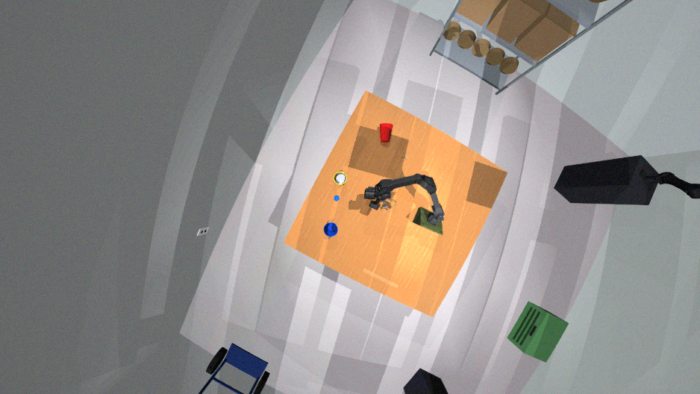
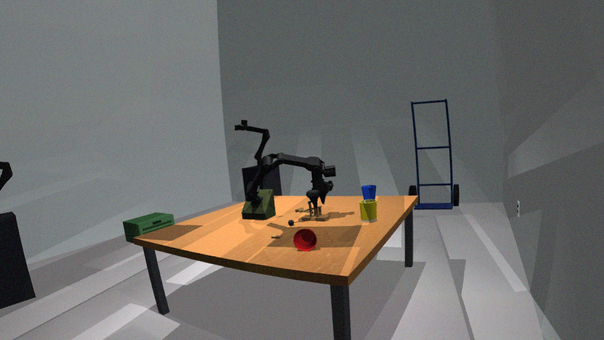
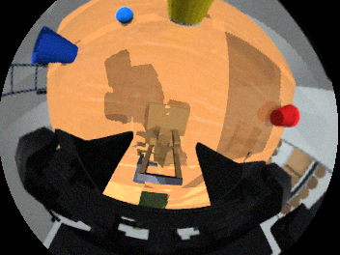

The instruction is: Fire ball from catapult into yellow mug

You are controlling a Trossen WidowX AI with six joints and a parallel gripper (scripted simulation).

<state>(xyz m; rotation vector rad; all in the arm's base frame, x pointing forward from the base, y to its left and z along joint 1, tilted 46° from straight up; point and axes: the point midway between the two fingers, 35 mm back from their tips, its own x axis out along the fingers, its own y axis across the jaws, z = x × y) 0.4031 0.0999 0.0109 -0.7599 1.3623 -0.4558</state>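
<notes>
Now: gripper tip 9 cm past the dark ball, 16 cm to the left of it and 6 cm above it. From my gripper tip the other things lie so: blue ball (22 cm ahead, 17 cm to the left, 6 cm below); wooden catapult (7 cm behind, 1 cm to the left, 2 cm below); yellow mug (27 cm ahead, 4 cm to the left, 5 cm below).
</notes>
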